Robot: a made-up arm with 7 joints. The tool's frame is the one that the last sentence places.
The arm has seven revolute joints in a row. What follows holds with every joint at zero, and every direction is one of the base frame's. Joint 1 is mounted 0.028 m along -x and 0.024 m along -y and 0.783 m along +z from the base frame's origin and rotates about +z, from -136.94 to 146.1 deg. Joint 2 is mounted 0.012 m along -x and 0.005 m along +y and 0.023 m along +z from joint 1 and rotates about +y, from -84.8 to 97.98 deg. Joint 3 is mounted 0.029 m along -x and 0.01 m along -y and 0.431 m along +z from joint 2 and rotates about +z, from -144.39 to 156.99 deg. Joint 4 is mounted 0.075 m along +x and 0.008 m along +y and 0.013 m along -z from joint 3 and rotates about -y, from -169.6 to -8.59 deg. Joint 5 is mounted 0.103 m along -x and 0.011 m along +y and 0.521 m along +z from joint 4 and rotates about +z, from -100.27 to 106.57 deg. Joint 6 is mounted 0.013 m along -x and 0.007 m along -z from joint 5 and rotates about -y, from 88.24 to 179.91 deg. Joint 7 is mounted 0.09 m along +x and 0.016 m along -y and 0.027 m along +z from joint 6 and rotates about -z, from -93.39 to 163.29 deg. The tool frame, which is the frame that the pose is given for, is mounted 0.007 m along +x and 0.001 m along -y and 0.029 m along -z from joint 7; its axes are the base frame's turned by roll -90, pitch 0 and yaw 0 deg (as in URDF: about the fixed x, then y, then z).
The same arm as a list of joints. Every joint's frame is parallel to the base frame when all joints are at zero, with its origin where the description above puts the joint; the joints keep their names.
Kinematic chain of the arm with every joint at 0, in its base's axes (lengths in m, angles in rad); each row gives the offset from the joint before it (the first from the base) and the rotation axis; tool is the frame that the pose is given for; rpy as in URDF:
joint 1: xyz -0.028 -0.024 0.783 axis +z
joint 2: xyz -0.012 0.005 0.023 axis +y
joint 3: xyz -0.029 -0.01 0.431 axis +z
joint 4: xyz 0.075 0.008 -0.013 axis -y
joint 5: xyz -0.103 0.011 0.521 axis +z
joint 6: xyz -0.013 0 -0.007 axis -y
joint 7: xyz 0.09 -0.016 0.027 axis -z
tool: xyz 0.007 -0.001 -0.029 rpy -1.5708 0 0
Joint limits (rad, base to tool): -2.3901..2.5499 -1.48..1.7101 -2.5201..2.74 -2.9601..-0.1499 -1.75..1.86 1.5401..3.14 -1.63..2.8499

